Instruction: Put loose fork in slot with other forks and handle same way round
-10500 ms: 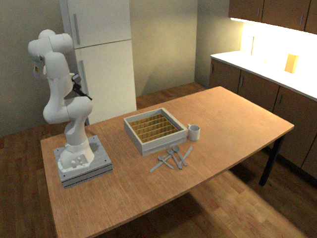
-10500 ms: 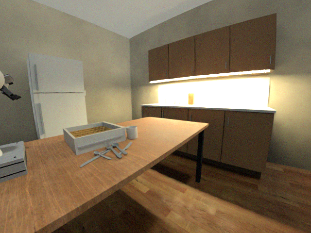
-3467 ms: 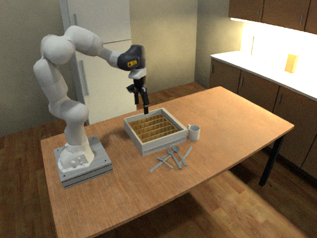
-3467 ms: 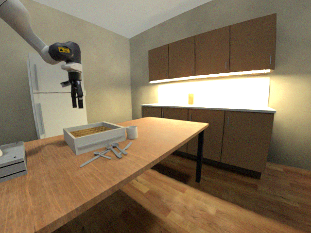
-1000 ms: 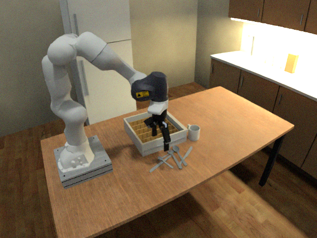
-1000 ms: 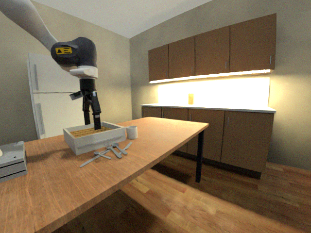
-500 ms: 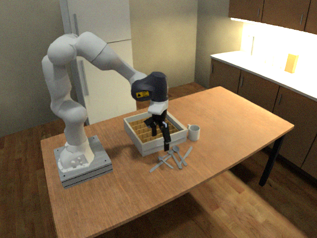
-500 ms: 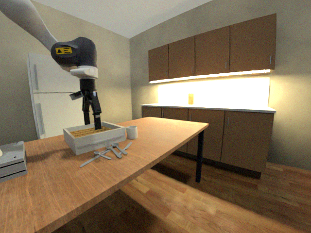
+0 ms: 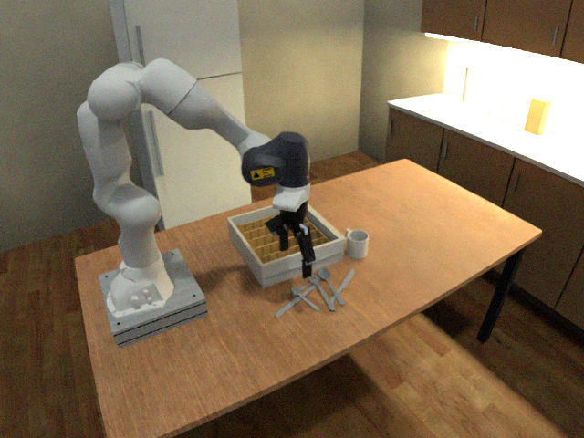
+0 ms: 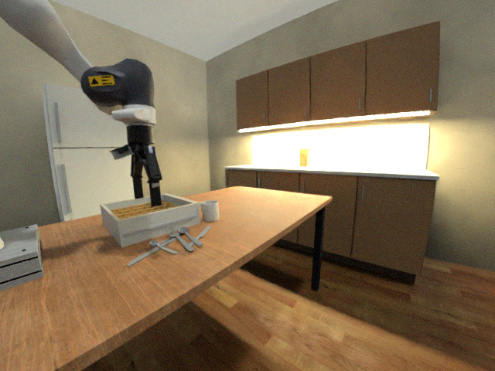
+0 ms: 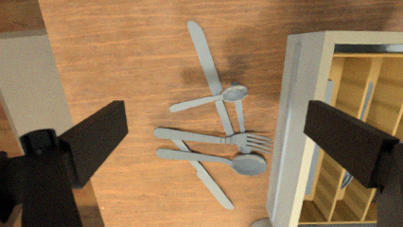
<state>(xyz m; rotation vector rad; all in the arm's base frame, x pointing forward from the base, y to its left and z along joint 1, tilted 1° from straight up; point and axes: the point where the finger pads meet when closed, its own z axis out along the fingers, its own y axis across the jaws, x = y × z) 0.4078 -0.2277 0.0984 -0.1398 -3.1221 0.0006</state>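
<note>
Right now the spoon is 170 mm below my hand, 30 mm ahead of it and 20 mm to the left of it. Also, from my hand: white mug (340 mm ahead, 140 mm below, 100 mm to the left); then cutlery tray (280 mm to the left, 140 mm below, 120 mm ahead).
</note>
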